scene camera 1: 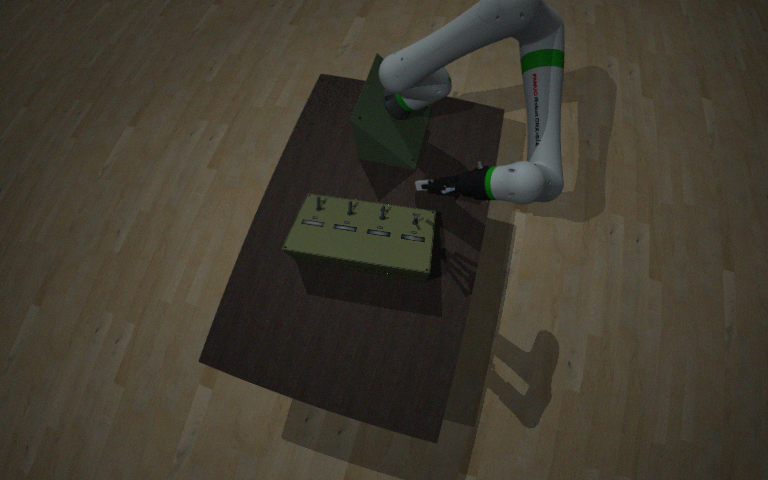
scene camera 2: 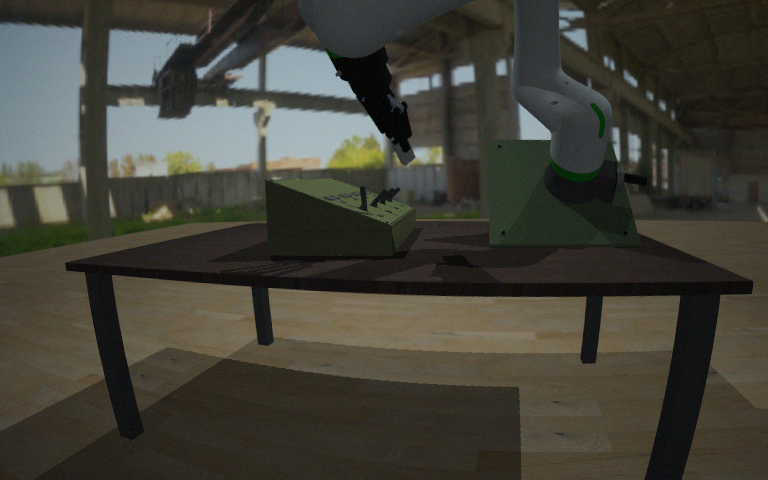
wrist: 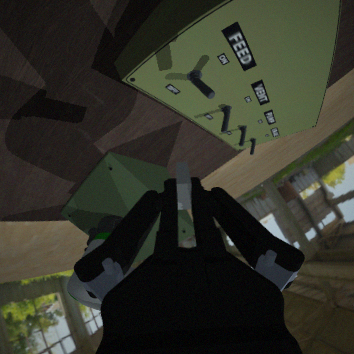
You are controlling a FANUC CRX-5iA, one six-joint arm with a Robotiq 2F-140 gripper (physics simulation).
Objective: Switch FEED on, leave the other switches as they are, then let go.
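Where they show: gripper, fingertip midpoint: (scene camera 1: 417, 185) (scene camera 2: 408, 160) (wrist: 181, 171); arm's base, origin of the base link: (scene camera 1: 396, 102) (scene camera 2: 572, 181).
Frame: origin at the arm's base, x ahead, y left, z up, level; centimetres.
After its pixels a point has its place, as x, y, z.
Note:
The green sloped switch box (scene camera 1: 356, 249) {62.5, 11.6, 0.3} (scene camera 2: 322, 226) {49.1, 34.1, -8.1} (wrist: 295, 65) {58.6, 20.9, -0.4} stands on the table. Its FEED lever (scene camera 1: 416, 219) {44.4, 26.0, -1.0} (scene camera 2: 363, 198) {43.7, 26.1, -3.1} (wrist: 202, 85) {43.9, 26.2, -2.3} is the one at the box's right end in scene camera 1. It leans toward its ON label (wrist: 223, 59) {48.3, 26.5, -3.7}, at a different angle from the others. The VENT lever (scene camera 1: 383, 212) {45.7, 14.0, -3.0} (wrist: 226, 119) {45.6, 14.1, -3.1}, the PUMP lever (scene camera 1: 351, 208) {48.5, 2.6, -3.3} (wrist: 242, 135) {48.4, 2.5, -3.4} and the far-end lever (scene camera 1: 320, 203) {51.2, -9.2, -3.1} (wrist: 252, 146) {51.1, -9.2, -3.3} lean alike to the OFF side. My gripper (scene camera 1: 420, 185) {34.9, 22.2, 4.6} (scene camera 2: 406, 158) {34.9, 22.2, 4.6} (wrist: 181, 171) {34.9, 22.2, 4.6} is shut and empty, above and off the box's low edge, touching no lever.
The dark table (scene camera 1: 339, 350) {95.7, 18.2, -14.1} (scene camera 2: 430, 285) {22.3, 49.6, -14.6} bears the box and, behind it in scene camera 1, a green mounting block (scene camera 1: 385, 150) {20.9, 4.1, -3.8} (scene camera 2: 515, 192) {14.3, 4.9, -2.7} (wrist: 112, 185) {12.6, 10.8, -8.8} with the arm's base. The arm (scene camera 1: 543, 107) {15.3, 49.0, 35.5} reaches round at the table's right side in scene camera 1.

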